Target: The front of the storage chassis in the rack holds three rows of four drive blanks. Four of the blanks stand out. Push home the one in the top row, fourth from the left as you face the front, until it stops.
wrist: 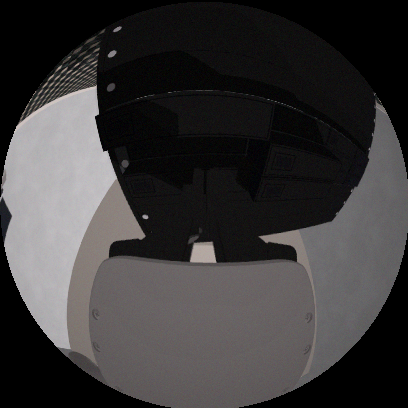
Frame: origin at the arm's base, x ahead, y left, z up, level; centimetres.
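Seen in the pictures: gripper, fingertip midpoint: [204, 182].
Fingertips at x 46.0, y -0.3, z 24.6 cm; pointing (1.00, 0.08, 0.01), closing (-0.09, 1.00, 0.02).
Note:
Offsets run from my fingertips to a thing's top centre. "spot": to the spot under its first point.
The storage chassis {spot: dx -1.2, dy +1.0, dz -5.6 cm} [225, 117] is a very dark front across the middle of the wrist view, with a thin bright line along its top edge. Its drive blanks are black on black. Faint rectangular outlines show on a blank at the right [283, 161], on one below it {spot: dx -1.2, dy +5.8, dz -0.1 cm} [273, 190] and on one at the left [142, 185]. Some faces stand at different depths, but I cannot tell for sure which is the top row's fourth. My gripper [204, 182] is shut and empty. Its dark fingertips overlap the lower middle of the chassis front; whether they touch it is too dark to tell.
The black rack has a left post [106, 70] with pale round holes, and a row of small holes runs down its right edge. A pale wall or floor surface [55, 190] lies at the left and a grey one [360, 270] at the right. A mesh panel [70, 75] shows upper left.

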